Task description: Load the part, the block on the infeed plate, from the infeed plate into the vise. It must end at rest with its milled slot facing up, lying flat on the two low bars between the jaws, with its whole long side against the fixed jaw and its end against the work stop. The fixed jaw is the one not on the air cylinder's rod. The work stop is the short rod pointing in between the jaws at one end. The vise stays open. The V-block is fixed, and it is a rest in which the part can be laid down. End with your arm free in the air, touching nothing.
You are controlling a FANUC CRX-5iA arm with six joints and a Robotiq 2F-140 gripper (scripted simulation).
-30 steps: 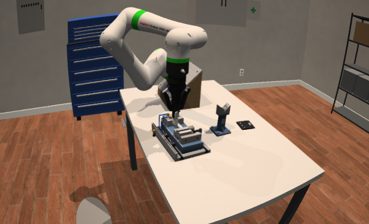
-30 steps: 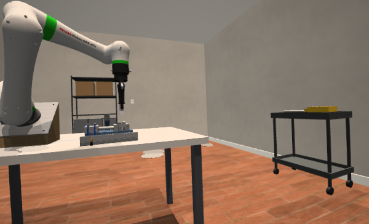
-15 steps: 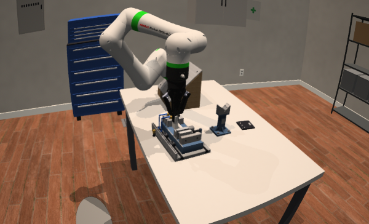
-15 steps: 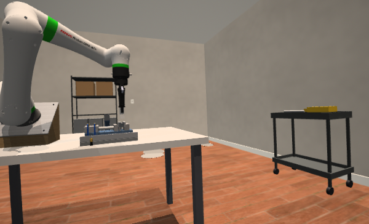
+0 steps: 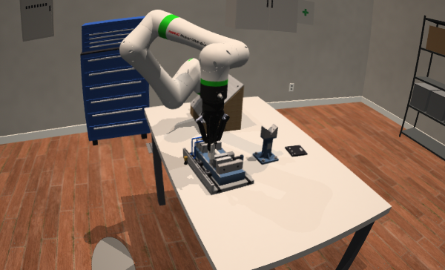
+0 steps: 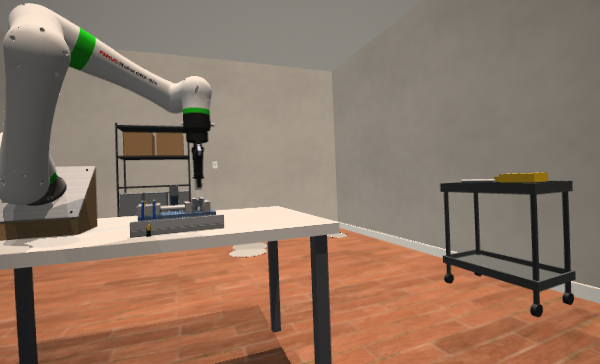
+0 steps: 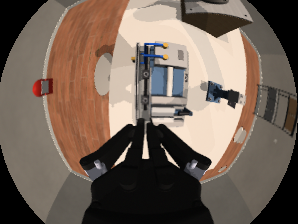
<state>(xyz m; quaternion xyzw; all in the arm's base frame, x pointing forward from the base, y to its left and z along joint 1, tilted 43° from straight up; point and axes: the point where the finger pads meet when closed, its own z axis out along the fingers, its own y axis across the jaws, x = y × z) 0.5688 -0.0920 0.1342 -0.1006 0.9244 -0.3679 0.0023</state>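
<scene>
My hand is 50 mm to the right of the part, 50 mm above it and 10 mm past it. From my hand the other things lie so: dark infeed plate 470 mm to the left, 150 mm below, 150 mm behind.
</scene>
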